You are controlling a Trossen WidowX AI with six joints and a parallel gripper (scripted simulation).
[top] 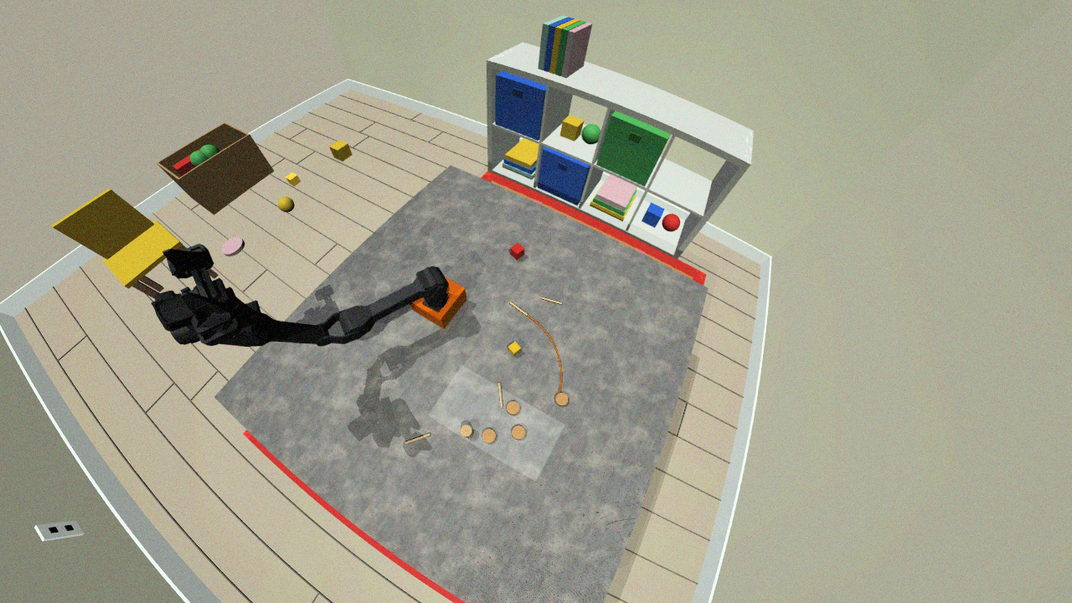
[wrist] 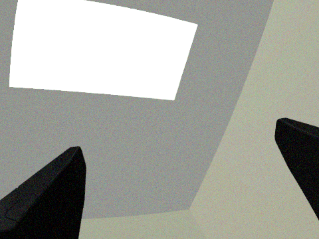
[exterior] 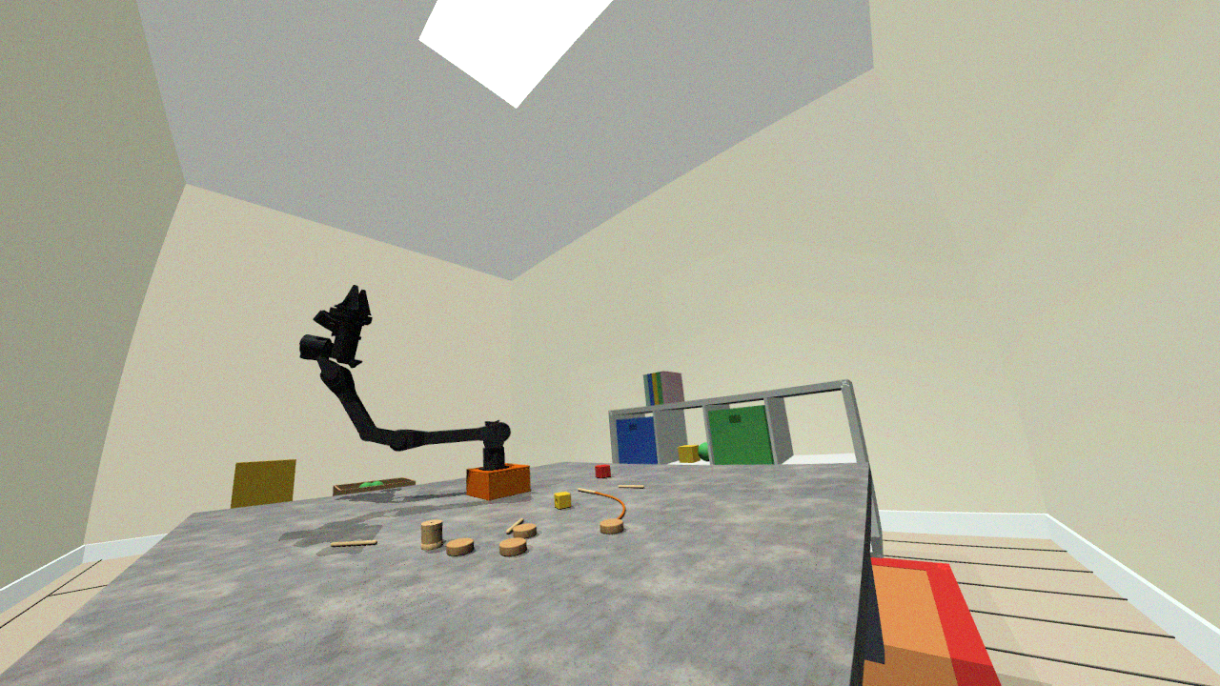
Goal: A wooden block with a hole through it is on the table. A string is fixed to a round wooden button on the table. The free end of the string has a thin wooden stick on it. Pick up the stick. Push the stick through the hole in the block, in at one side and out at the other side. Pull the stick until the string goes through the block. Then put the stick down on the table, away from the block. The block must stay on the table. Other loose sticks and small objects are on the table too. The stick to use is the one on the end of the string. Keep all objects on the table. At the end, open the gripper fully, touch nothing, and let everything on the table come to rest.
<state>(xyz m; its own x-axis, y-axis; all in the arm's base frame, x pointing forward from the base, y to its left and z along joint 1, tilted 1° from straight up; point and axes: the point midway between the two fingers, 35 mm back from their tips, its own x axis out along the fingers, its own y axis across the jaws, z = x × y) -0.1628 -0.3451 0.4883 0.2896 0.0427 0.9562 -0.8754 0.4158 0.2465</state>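
My gripper tip is now 440 mm short of the yellow wooden block, 340 mm to the right of it and 580 mm above it. Round my gripper tip: round wooden button 640 mm ahead, 260 mm to the left, 590 mm below; thin wooden stick 400 mm ahead, 480 mm to the left, 590 mm below; short wooden cylinder 430 mm ahead, 50 mm to the left, 570 mm below.
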